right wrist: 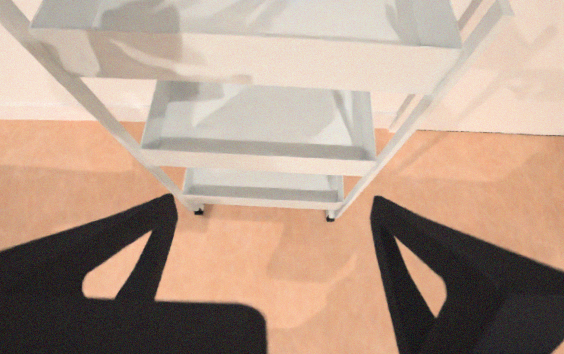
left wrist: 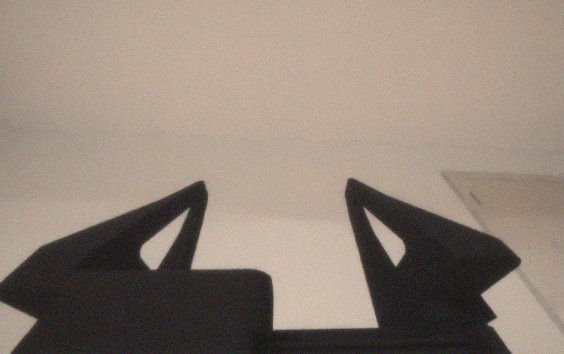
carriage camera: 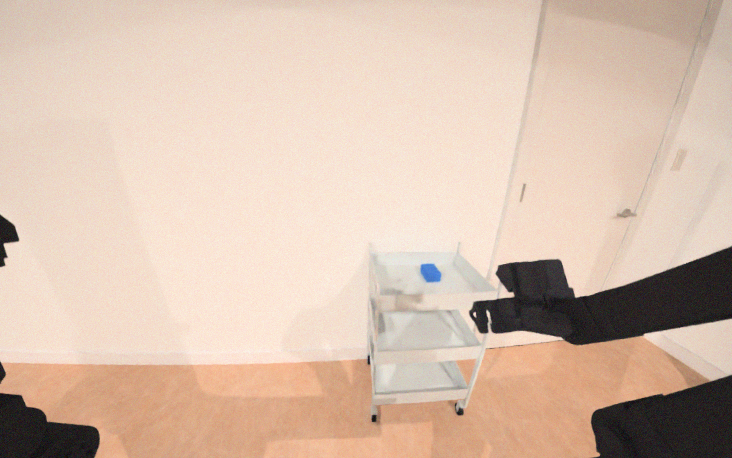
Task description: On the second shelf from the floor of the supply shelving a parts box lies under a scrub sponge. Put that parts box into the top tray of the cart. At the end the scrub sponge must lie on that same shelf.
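Places are measured from the left arm's base along level axes (x left, y back, z up), in centimetres.
Where they show: left gripper, fingertip midpoint: (left wrist: 276, 186); right gripper, fingertip midpoint: (right wrist: 273, 206) (carriage camera: 486, 312).
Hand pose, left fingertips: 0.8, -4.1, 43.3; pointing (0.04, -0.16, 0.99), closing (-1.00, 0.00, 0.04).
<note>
Each offset is from my left fingertips to the centre of the thing, as dx, dy, dz. "spot": to the spot under its first point.
A blue parts box @[-68.4, -68.7, -51.5] (carriage camera: 430, 272) lies in the top tray @[spot: -71.3, -46.9, -49.9] (carriage camera: 458, 300) (right wrist: 325, 65) of the white cart in the carriage view. My right gripper (carriage camera: 480, 317) (right wrist: 273, 206) is open and empty, in front of the cart; in the right wrist view the cart's front shows beyond its fingers, and the box is out of that view. My left gripper (left wrist: 276, 186) is open and empty, facing the wall; a small part of it shows at the left edge of the carriage view. The scrub sponge and the supply shelving do not show.
The cart's middle tray @[spot: -63.0, -46.8, -75.8] (carriage camera: 426, 354) (right wrist: 260, 163) and bottom tray @[spot: -64.4, -46.8, -103.9] (carriage camera: 421, 398) (right wrist: 260, 201) are below. A plain wall (carriage camera: 242, 162) stands behind. A door (carriage camera: 593, 135) with a handle @[spot: -178.3, -81.1, -26.4] (carriage camera: 626, 213) is at the right.
</note>
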